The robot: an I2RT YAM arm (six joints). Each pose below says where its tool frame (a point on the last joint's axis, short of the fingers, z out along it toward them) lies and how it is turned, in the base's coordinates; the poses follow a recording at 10 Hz.
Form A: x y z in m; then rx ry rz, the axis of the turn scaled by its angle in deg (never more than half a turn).
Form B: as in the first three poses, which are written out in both.
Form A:
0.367 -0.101 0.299 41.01 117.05 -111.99
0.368 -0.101 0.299 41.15 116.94 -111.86
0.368 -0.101 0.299 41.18 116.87 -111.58
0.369 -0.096 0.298 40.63 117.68 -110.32
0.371 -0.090 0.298 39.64 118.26 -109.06
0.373 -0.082 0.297 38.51 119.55 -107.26
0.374 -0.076 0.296 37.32 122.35 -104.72
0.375 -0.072 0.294 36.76 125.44 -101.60
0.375 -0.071 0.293 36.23 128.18 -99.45
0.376 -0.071 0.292 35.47 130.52 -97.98
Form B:
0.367 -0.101 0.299 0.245 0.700 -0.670 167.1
0.368 -0.101 0.299 0.246 0.700 -0.670 167.0
0.368 -0.101 0.299 0.247 0.701 -0.669 166.7
0.369 -0.096 0.298 0.244 0.707 -0.663 166.3
0.371 -0.090 0.298 0.239 0.714 -0.658 165.7
0.373 -0.082 0.297 0.233 0.724 -0.649 165.2
0.374 -0.076 0.296 0.226 0.740 -0.633 165.3
0.375 -0.072 0.294 0.222 0.758 -0.614 165.6
0.375 -0.071 0.293 0.218 0.771 -0.598 166.2
0.376 -0.071 0.292 0.212 0.781 -0.587 167.0

